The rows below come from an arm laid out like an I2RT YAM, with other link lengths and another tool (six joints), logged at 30 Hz.
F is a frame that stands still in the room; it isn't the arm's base.
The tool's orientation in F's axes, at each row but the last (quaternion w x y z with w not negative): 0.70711 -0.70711 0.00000 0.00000; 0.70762 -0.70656 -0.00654 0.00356; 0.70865 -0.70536 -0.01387 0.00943; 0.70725 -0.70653 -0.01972 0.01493; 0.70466 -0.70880 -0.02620 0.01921; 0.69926 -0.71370 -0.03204 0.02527; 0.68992 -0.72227 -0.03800 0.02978; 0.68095 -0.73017 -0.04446 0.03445; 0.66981 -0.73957 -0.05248 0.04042; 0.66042 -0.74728 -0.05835 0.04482; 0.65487 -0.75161 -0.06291 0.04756; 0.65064 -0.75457 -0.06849 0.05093
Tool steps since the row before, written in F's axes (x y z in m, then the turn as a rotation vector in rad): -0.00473 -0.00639 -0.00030 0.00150 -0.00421 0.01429; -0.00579 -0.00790 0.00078 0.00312 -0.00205 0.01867; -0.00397 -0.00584 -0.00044 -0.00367 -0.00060 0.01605; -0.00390 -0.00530 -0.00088 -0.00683 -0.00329 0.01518; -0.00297 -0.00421 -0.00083 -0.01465 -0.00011 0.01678; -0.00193 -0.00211 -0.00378 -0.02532 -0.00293 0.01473; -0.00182 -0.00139 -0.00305 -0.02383 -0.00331 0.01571; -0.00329 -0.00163 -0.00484 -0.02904 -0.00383 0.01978; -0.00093 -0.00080 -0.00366 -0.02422 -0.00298 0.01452; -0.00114 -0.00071 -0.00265 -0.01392 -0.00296 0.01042; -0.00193 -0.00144 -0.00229 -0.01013 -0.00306 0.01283; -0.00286 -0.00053 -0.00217 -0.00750 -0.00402 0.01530
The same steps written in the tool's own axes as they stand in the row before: -0.00473 0.00030 -0.00639 0.00150 -0.01429 -0.00421; -0.00590 -0.00082 -0.00782 0.00317 -0.01866 -0.00207; -0.00416 0.00039 -0.00571 -0.00359 -0.01608 -0.00041; -0.00416 0.00085 -0.00510 -0.00688 -0.01523 -0.00294; -0.00324 0.00082 -0.00401 -0.01446 -0.01693 0.00073; -0.00213 0.00380 -0.00187 -0.02534 -0.01493 -0.00118; -0.00197 0.00308 -0.00107 -0.02389 -0.01587 -0.00174; -0.00350 0.00488 -0.00091 -0.02908 -0.01999 -0.00197; -0.00107 0.00370 -0.00030 -0.02425 -0.01473 -0.00123; -0.00126 0.00268 -0.00021 -0.01410 -0.01037 -0.00219; -0.00216 0.00240 -0.00080 -0.01034 -0.01262 -0.00320; -0.00293 0.00212 0.00028 -0.00789 -0.01483 -0.00494
